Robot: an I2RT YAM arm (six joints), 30 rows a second.
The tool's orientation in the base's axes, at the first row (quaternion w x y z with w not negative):
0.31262 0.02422 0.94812 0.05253
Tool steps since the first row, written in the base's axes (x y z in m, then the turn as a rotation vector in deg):
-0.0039 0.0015 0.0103 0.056 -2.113 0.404
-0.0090 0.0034 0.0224 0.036 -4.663 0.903
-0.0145 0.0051 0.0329 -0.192 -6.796 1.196
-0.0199 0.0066 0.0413 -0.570 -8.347 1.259
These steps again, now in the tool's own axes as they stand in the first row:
-0.0028 0.0026 -0.0104 -0.450 -2.052 -0.468
-0.0057 0.0058 -0.0230 -0.929 -4.528 -1.094
-0.0074 0.0087 -0.0345 -1.087 -6.616 -1.644
-0.0079 0.0110 -0.0443 -0.943 -8.154 -2.050

